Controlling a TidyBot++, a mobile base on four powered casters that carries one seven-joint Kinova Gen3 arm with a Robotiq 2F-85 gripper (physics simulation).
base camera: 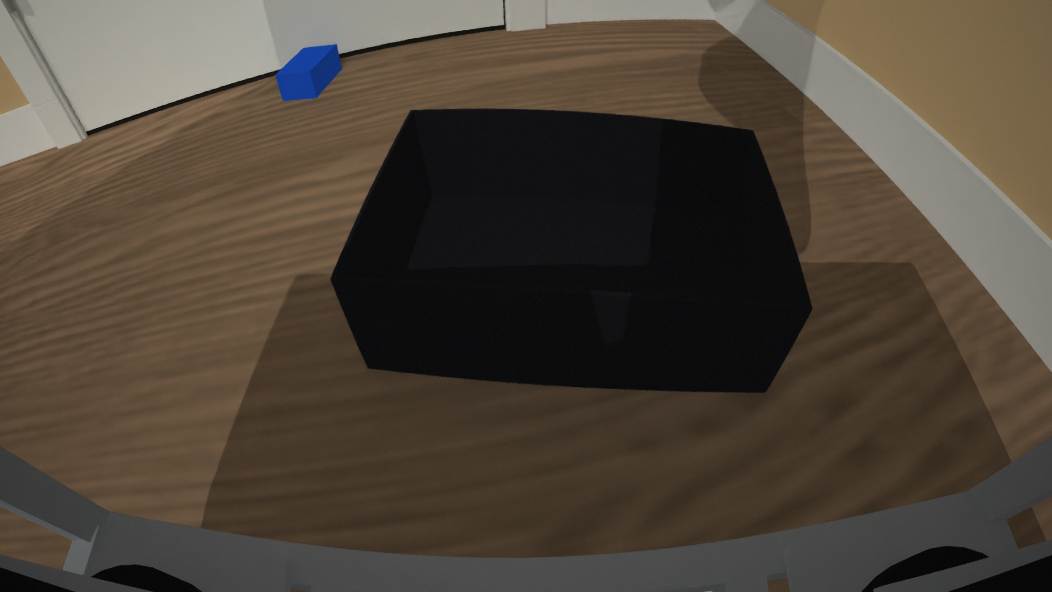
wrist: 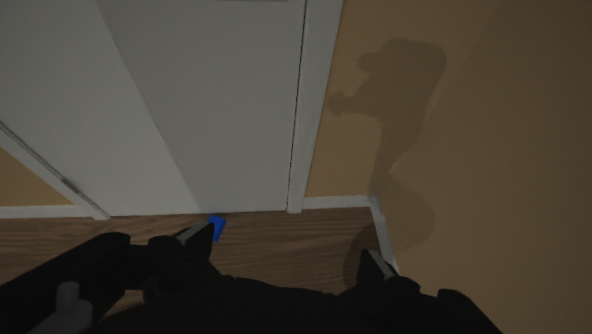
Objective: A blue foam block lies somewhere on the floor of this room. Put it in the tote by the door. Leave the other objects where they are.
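Places are measured from the arm's base along level axes (x right, y ahead, z up), in centimetres.
Pixels of known places: gripper, fingertip midpoint: (wrist: 285, 252).
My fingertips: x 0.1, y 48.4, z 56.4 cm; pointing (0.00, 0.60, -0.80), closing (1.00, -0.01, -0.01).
For each thing: its top centre in the pictures, then the offset to it from my fingertips.
- blue foam block, top centre: (base camera: 306, 58) (wrist: 212, 226) dx -31.9, dy +32.9, dz -91.5 cm
- black tote, top centre: (base camera: 581, 183) dx +3.4, dy -8.0, dz -86.0 cm
The blue foam block (base camera: 307, 73) (wrist: 217, 227) lies on the floor close to the foot of the white door, outside the tote. In the base camera view it is behind and to the left of the tote. The black tote (base camera: 559, 338) stands on the floor in the middle of that view, and no block shows inside it. My gripper (wrist: 285, 252) is open, with its fingers wide apart and nothing between them. It is high above the floor, apart from the block. In the wrist view its left fingertip hides part of the block.
The white door (base camera: 169, 44) (wrist: 215, 125) stands behind the block. A tan wall (base camera: 941, 88) (wrist: 515, 165) with a white baseboard (base camera: 904, 161) (wrist: 384, 230) runs along the right side and meets the door wall in a corner. The base's grey frame (base camera: 514, 570) crosses the front.
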